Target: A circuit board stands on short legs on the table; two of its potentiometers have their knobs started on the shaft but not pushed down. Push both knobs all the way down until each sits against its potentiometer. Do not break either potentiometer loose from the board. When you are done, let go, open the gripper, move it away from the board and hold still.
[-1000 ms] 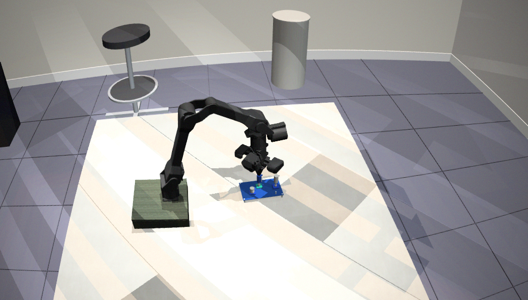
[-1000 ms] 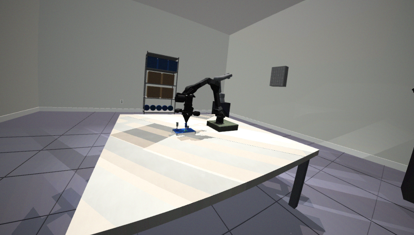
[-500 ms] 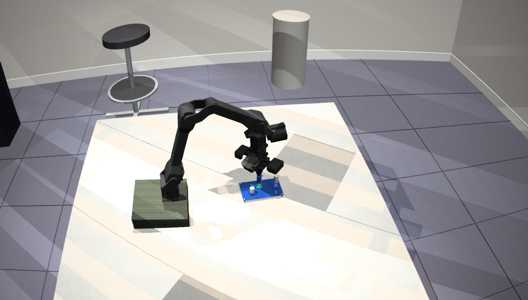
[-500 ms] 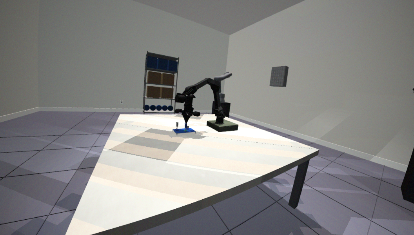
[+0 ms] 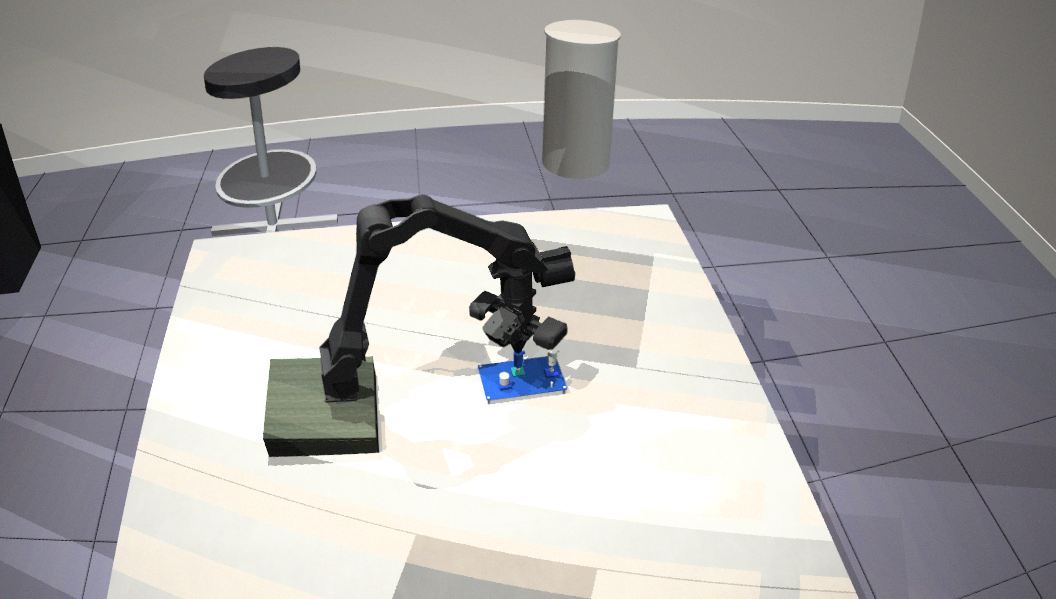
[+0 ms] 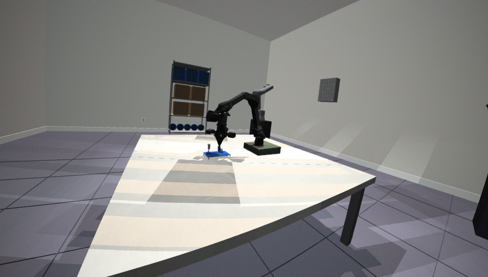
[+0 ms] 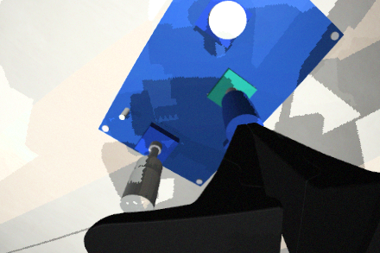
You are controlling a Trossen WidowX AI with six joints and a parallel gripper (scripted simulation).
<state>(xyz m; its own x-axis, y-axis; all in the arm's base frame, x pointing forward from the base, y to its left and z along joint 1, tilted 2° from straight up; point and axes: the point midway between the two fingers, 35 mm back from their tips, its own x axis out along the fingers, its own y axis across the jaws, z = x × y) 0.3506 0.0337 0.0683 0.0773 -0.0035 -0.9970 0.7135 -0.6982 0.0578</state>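
My gripper tip is now 60 mm short of the grey knob and 20 mm to the left of it. From my gripper tip the other things lie so: dark blue knob (20 mm below).
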